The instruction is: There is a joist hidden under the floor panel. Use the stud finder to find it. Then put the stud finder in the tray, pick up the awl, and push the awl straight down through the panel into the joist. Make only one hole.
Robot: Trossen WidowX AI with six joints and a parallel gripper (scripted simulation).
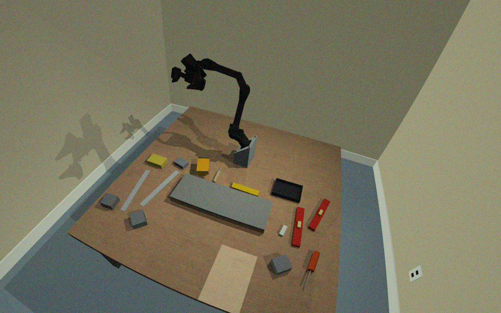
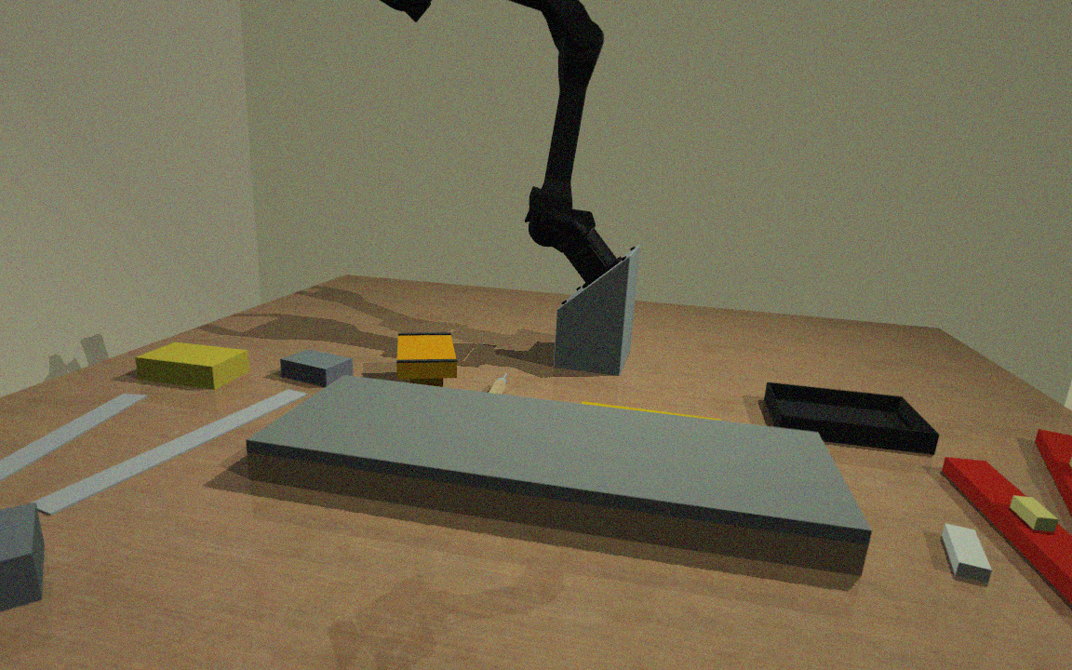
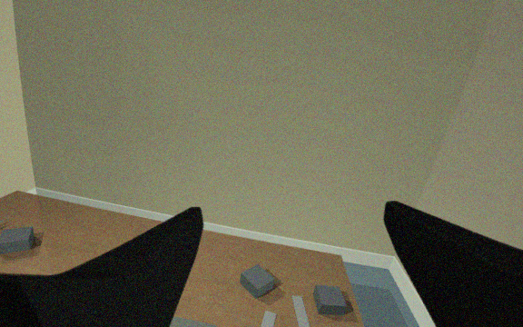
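Now: gripper tip 20 mm short of the yellow stud finder, 120 mm to the right of it and 510 mm above it. The rest, counted from my gripper tip: awl 20 mm ahead, 220 mm to the left, 520 mm below; grey block 30 mm ahead, 30 mm to the right, 510 mm below; yellow block 80 mm ahead, 170 mm to the right, 510 mm below.
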